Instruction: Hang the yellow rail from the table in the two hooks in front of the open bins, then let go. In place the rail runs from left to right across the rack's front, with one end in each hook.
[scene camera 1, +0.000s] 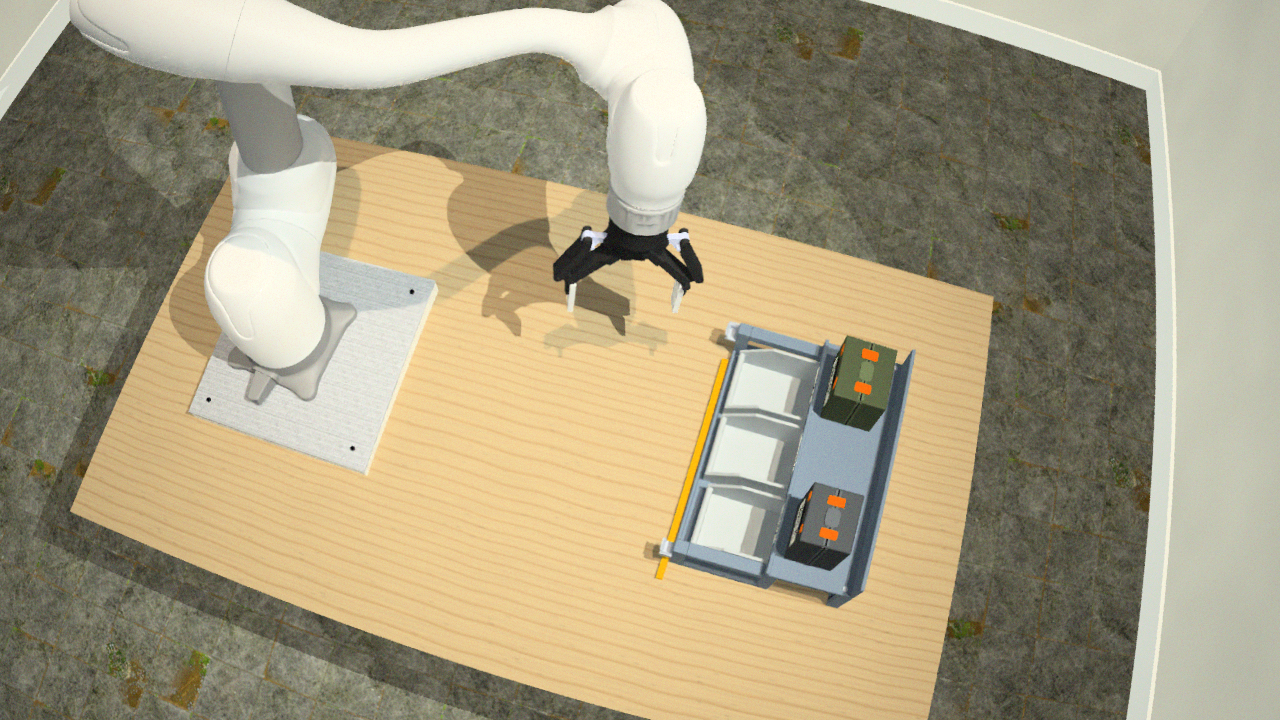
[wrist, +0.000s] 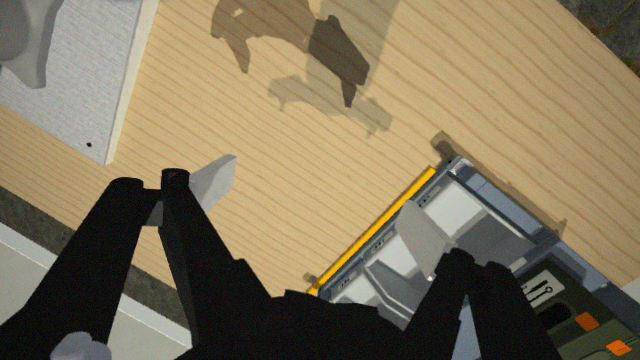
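Where they show: gripper, between the fingertips: (scene camera 1: 622, 304) (wrist: 319, 193); arm's base, origin of its link: (scene camera 1: 292, 337) (wrist: 2, 6).
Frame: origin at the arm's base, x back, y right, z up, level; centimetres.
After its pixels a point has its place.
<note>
The yellow rail (scene camera 1: 697, 452) @(y -7.7, x -69.9, z -2.2 cm) (wrist: 373, 231) @(y -9.1, x -70.0, z -2.2 cm) runs along the front of the blue-grey rack (scene camera 1: 836, 456) @(y -11.5, x -89.9, z 7.0 cm) (wrist: 505, 196) @(y -28.1, x -74.7, z 5.3 cm). In the scene view its lower end passes the lower white hook (scene camera 1: 665, 547) @(y 9.3, x -70.8, z 2.3 cm) and sticks out beyond it. Its upper end stops short of the upper hook (scene camera 1: 733, 331) @(y -27.3, x -68.5, z 2.3 cm) (wrist: 457, 164) @(y -27.0, x -67.5, z 3.8 cm), with a small gap between them. The lower hook is hidden behind the gripper in the wrist view. My gripper (scene camera 1: 623, 309) @(y -17.4, x -53.4, z 18.7 cm) (wrist: 319, 193) @(y -17.4, x -53.4, z 18.7 cm) is open and empty, raised above the table to the upper left of the rack in the scene view, apart from the rail.
Open white bins (scene camera 1: 753, 452) @(y -10.9, x -78.1, z -2.3 cm) stand behind the rail. A green case (scene camera 1: 859, 382) @(y -19.5, x -88.7, z 16.7 cm) (wrist: 595, 300) @(y -26.2, x -85.0, z 14.2 cm) and a dark grey case (scene camera 1: 824, 526) @(y 2.9, x -89.9, z 19.0 cm) stand on the rack's rear shelf. The arm's base plate (scene camera 1: 384, 358) @(y -2.9, x -17.2, z -0.3 cm) (wrist: 100, 90) @(y 1.5, x -18.1, z -0.4 cm) is at the table's left. The wooden table (scene camera 1: 537, 465) @(y 3.3, x -47.4, z -3.2 cm) extends around the rack.
</note>
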